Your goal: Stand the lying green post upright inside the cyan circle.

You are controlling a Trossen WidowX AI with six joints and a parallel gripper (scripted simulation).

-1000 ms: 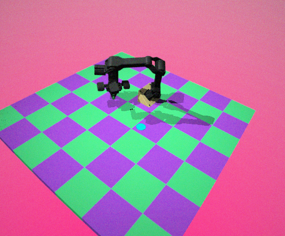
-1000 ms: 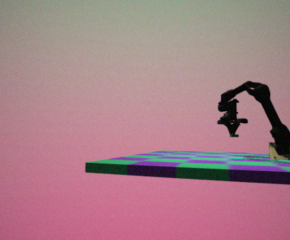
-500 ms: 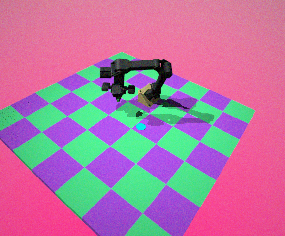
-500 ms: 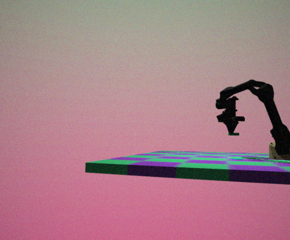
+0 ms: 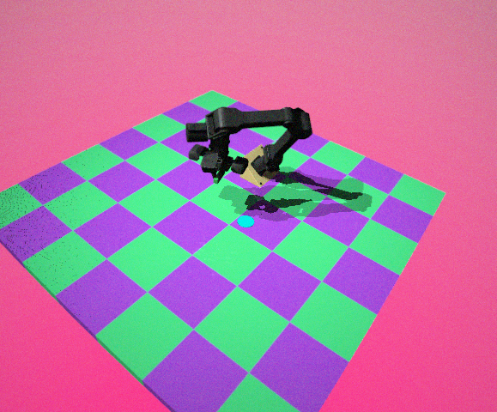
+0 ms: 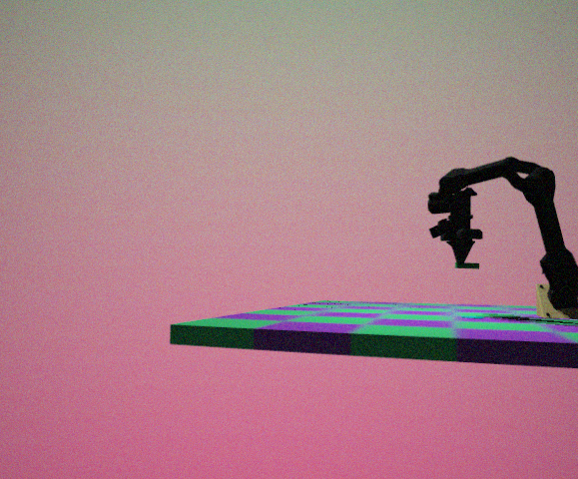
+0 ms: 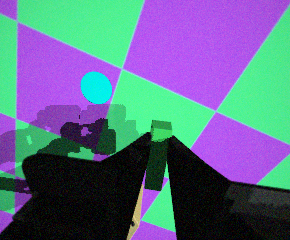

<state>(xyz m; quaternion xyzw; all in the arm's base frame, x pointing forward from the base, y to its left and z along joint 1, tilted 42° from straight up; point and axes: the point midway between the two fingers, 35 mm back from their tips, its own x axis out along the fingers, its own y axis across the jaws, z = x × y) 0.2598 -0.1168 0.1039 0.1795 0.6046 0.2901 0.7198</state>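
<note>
Right now the green post is 20 mm behind my gripper tip. Also, from my gripper tip: cyan circle (140 mm below, 120 mm to the left, 20 mm behind).
</note>
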